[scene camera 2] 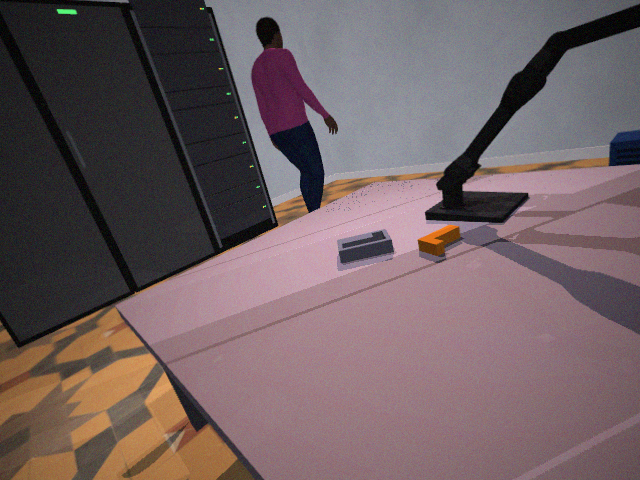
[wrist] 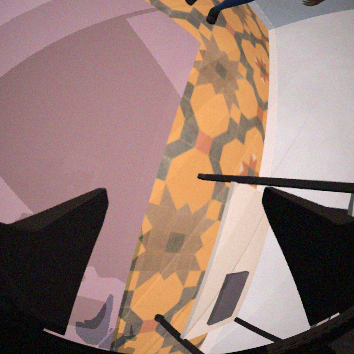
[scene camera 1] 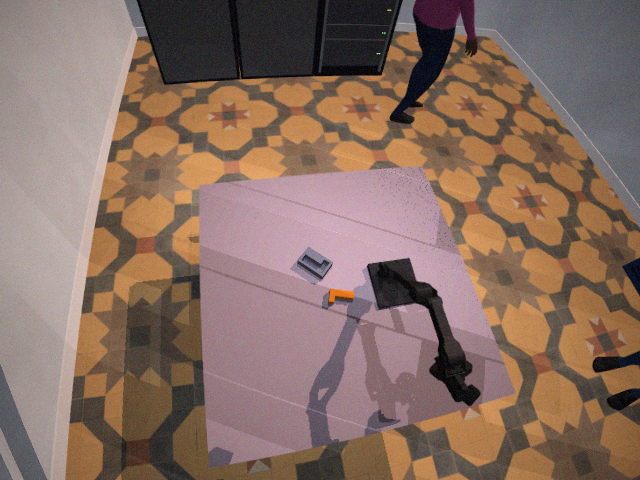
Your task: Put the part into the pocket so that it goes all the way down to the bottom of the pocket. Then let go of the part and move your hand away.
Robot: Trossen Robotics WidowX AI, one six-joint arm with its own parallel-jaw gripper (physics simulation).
gripper: open, holds nothing
an orange L-shaped part [scene camera 2: 433, 243]: on the table
